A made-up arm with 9 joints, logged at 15 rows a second.
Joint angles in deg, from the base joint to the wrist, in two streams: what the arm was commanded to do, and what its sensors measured. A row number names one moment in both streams.
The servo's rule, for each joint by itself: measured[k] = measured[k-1] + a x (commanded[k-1-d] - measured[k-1]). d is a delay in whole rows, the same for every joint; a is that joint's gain. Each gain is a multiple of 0.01, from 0.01 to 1. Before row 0 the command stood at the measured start. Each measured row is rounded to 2 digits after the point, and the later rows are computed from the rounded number. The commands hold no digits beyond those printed.
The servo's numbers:
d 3
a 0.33 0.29 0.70 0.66 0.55 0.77 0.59 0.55 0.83
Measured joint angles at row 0:
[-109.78 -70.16 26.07 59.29 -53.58 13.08 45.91 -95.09 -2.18]
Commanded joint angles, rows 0 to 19:
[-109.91 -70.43 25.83 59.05 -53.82 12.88 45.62 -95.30 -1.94]
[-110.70 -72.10 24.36 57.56 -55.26 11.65 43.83 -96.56 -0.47]
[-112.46 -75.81 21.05 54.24 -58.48 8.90 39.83 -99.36 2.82]
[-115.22 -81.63 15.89 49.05 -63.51 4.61 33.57 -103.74 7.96]
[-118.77 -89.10 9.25 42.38 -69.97 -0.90 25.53 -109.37 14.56]
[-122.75 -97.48 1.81 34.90 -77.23 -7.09 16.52 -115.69 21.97]
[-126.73 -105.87 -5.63 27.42 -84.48 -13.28 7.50 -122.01 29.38]
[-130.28 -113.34 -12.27 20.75 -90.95 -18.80 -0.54 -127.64 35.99]
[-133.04 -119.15 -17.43 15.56 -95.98 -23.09 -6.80 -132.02 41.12]
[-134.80 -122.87 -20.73 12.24 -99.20 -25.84 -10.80 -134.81 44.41]
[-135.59 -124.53 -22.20 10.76 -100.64 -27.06 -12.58 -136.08 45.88]
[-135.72 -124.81 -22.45 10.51 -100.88 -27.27 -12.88 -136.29 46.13]
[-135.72 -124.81 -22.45 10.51 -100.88 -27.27 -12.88 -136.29 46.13]
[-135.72 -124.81 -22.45 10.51 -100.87 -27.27 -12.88 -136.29 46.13]
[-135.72 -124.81 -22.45 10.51 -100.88 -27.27 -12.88 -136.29 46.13]
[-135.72 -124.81 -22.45 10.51 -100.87 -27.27 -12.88 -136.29 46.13]
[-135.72 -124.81 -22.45 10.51 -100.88 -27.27 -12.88 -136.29 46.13]
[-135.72 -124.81 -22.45 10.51 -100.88 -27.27 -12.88 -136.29 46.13]
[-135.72 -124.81 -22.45 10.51 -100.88 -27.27 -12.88 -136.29 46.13]
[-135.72 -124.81 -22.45 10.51 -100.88 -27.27 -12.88 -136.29 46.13]
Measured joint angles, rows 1 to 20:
[-109.78 -70.16 26.07 59.29 -53.58 13.08 45.91 -95.09 -2.18]
[-109.78 -70.16 26.07 59.29 -53.58 13.08 45.91 -95.09 -2.18]
[-109.78 -70.16 26.07 59.29 -53.58 13.08 45.91 -95.09 -2.18]
[-109.82 -70.24 25.90 59.13 -53.71 12.93 45.74 -95.21 -1.98]
[-110.11 -70.78 24.82 58.09 -54.56 11.94 44.61 -95.95 -0.73]
[-110.89 -72.24 22.18 55.55 -56.72 9.60 41.79 -97.83 2.22]
[-112.32 -74.96 17.78 51.26 -60.45 5.76 36.94 -101.08 6.98]
[-114.45 -79.06 11.81 45.40 -65.69 0.63 30.21 -105.64 13.27]
[-117.19 -84.40 4.81 38.47 -72.04 -5.31 22.13 -111.17 20.49]
[-120.34 -90.63 -2.50 31.18 -78.88 -11.45 13.50 -117.13 27.87]
[-123.62 -97.22 -9.34 24.30 -85.52 -17.11 5.22 -122.91 34.61]
[-126.73 -103.58 -15.00 18.53 -91.27 -21.71 -1.87 -127.92 40.01]
[-129.39 -109.17 -19.01 14.38 -95.63 -24.89 -7.14 -131.71 43.66]
[-131.44 -113.62 -21.24 11.99 -98.39 -26.56 -10.35 -134.11 45.50]
[-132.85 -116.87 -22.09 11.01 -99.76 -27.11 -11.84 -135.31 46.02]
[-133.80 -119.17 -22.34 10.68 -100.38 -27.23 -12.45 -135.85 46.11]
[-134.43 -120.81 -22.42 10.57 -100.65 -27.26 -12.70 -136.09 46.13]
[-134.86 -121.97 -22.44 10.53 -100.78 -27.27 -12.81 -136.20 46.13]
[-135.14 -122.79 -22.45 10.52 -100.83 -27.27 -12.85 -136.25 46.13]
[-135.33 -123.38 -22.45 10.51 -100.86 -27.27 -12.87 -136.27 46.13]

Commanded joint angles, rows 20 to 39:
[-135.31 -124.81 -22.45 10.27 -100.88 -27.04 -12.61 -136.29 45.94]
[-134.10 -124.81 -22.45 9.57 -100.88 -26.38 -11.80 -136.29 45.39]
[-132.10 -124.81 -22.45 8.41 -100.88 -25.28 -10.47 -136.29 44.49]
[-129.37 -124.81 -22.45 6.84 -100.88 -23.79 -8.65 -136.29 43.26]
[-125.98 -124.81 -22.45 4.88 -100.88 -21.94 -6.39 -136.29 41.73]
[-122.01 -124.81 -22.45 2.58 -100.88 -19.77 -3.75 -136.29 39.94]
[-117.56 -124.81 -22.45 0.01 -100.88 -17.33 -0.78 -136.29 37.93]
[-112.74 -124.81 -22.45 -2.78 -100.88 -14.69 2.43 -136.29 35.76]
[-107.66 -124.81 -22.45 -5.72 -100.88 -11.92 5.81 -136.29 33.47]
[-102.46 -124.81 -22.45 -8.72 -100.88 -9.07 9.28 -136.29 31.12]
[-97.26 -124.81 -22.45 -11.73 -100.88 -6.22 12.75 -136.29 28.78]
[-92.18 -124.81 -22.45 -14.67 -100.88 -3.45 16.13 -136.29 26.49]
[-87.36 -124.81 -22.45 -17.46 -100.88 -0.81 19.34 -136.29 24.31]
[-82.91 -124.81 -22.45 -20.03 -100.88 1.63 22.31 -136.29 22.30]
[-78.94 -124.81 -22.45 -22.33 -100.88 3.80 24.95 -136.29 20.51]
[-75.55 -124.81 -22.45 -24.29 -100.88 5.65 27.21 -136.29 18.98]
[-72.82 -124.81 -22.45 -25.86 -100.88 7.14 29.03 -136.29 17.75]
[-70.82 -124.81 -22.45 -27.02 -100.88 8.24 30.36 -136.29 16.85]
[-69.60 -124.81 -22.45 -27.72 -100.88 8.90 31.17 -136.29 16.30]
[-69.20 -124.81 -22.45 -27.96 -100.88 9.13 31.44 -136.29 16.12]
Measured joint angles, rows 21 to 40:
[-135.46 -123.79 -22.45 10.51 -100.87 -27.27 -12.88 -136.28 46.13]
[-135.55 -124.09 -22.45 10.51 -100.88 -27.27 -12.88 -136.29 46.13]
[-135.61 -124.30 -22.45 10.51 -100.88 -27.27 -12.88 -136.29 46.13]
[-135.51 -124.45 -22.45 10.35 -100.88 -27.09 -12.72 -136.29 45.97]
[-135.04 -124.55 -22.45 9.84 -100.88 -26.54 -12.18 -136.29 45.49]
[-134.07 -124.63 -22.45 8.90 -100.88 -25.57 -11.17 -136.29 44.66]
[-132.52 -124.68 -22.45 7.54 -100.88 -24.20 -9.68 -136.29 43.50]
[-130.36 -124.72 -22.45 5.78 -100.88 -22.46 -7.74 -136.29 42.03]
[-127.60 -124.75 -22.45 3.67 -100.88 -20.39 -5.39 -136.29 40.30]
[-124.29 -124.77 -22.45 1.25 -100.88 -18.03 -2.67 -136.29 38.33]
[-120.48 -124.78 -22.45 -1.41 -100.88 -15.46 0.34 -136.29 36.20]
[-116.25 -124.79 -22.45 -4.25 -100.88 -12.73 3.57 -136.29 33.93]
[-111.70 -124.80 -22.45 -7.20 -100.88 -9.91 6.94 -136.29 31.60]
[-106.93 -124.80 -22.45 -10.19 -100.88 -7.07 10.37 -136.29 29.26]
[-102.06 -124.80 -22.45 -13.15 -100.88 -4.28 13.77 -136.29 26.96]
[-97.21 -124.80 -22.45 -15.99 -100.88 -1.61 17.06 -136.29 24.76]
[-92.49 -124.80 -22.45 -18.66 -100.88 0.88 20.16 -136.29 22.72]
[-88.02 -124.80 -22.45 -21.08 -100.88 3.13 22.99 -136.29 20.89]
[-83.90 -124.80 -22.45 -23.20 -100.88 5.07 25.48 -136.29 19.30]
[-80.24 -124.80 -22.45 -24.96 -100.88 6.66 27.57 -136.29 18.01]

